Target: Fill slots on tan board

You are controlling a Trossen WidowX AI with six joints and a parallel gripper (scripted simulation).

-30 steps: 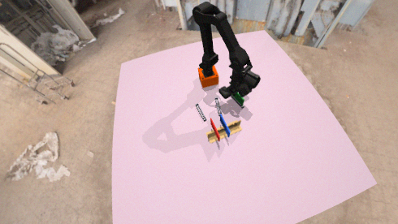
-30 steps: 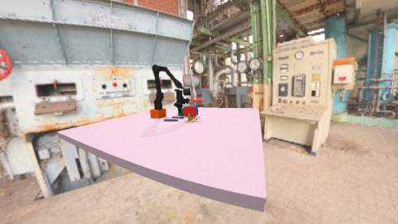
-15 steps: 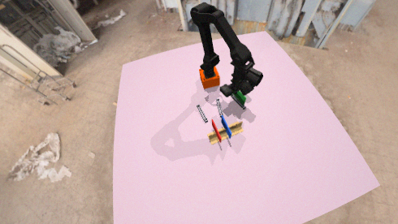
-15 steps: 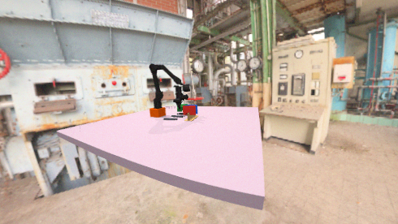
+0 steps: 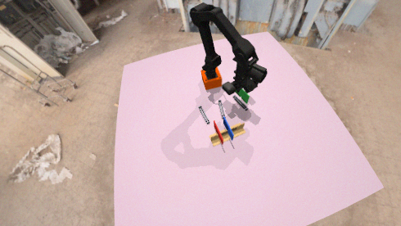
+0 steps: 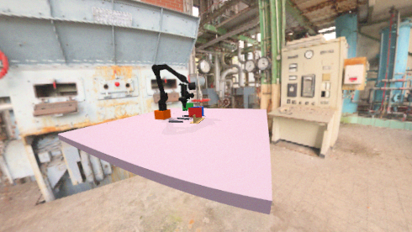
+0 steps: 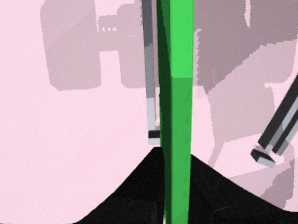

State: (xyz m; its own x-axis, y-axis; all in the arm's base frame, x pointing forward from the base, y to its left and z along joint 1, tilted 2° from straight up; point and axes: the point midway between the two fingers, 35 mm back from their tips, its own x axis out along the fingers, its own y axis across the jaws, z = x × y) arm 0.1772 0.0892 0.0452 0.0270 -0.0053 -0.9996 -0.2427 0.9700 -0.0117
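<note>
Right now my gripper tip is 17 cm short of the blue board, 13 cm to the left of it and 2 cm above it. The rest, counted from my gripper tip: tan board: 17 cm ahead, 13 cm to the right, 5 cm below; then red board: 18 cm ahead, 18 cm to the right, 2 cm below; then green board: 2 cm ahead, 1 cm to the left.
</note>
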